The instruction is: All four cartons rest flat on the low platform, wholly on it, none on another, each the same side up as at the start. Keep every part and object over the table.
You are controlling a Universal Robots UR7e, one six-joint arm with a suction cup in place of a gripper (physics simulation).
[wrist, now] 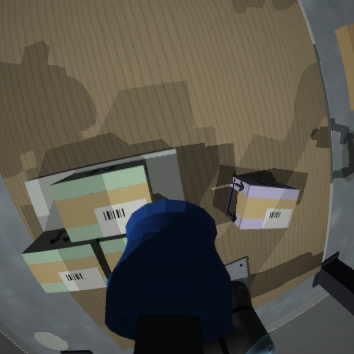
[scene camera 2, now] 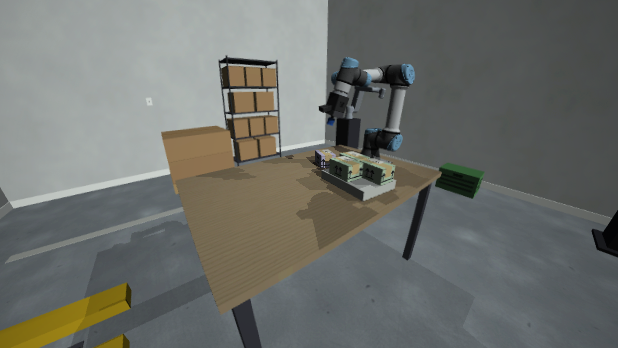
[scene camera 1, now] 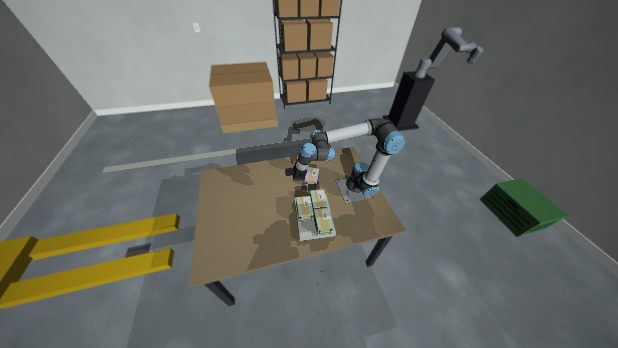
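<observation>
A lilac-edged carton (scene camera 1: 312, 175) (scene camera 2: 325, 157) (wrist: 267, 204) rests on the table behind the low grey platform (scene camera 1: 308, 234) (scene camera 2: 369, 192) (wrist: 167, 171), apart from it. Three green-edged cartons stand side by side on the platform, label up: the left one (scene camera 1: 304, 208) (scene camera 2: 345, 168) (wrist: 95, 204), the front right one (scene camera 1: 324, 221) (scene camera 2: 381, 171) (wrist: 65, 270), and the back right one (scene camera 1: 319, 198) (scene camera 2: 354, 155) (wrist: 114, 250), partly hidden by the cup in the wrist view. My blue suction cup (scene camera 2: 331, 121) (wrist: 171, 217) is off and empty, high above the table; it is hidden in scene camera 1.
The table (scene camera 1: 235, 225) (scene camera 2: 240, 215) carries the arm's base plate (scene camera 1: 352, 192) right of the lilac carton. Large cardboard boxes (scene camera 1: 243, 97) (scene camera 2: 200, 150) and a shelf rack (scene camera 2: 250, 61) stand behind the table. A green crate (scene camera 1: 522, 206) (scene camera 2: 460, 180) and yellow forks (scene camera 1: 105, 235) are on the floor.
</observation>
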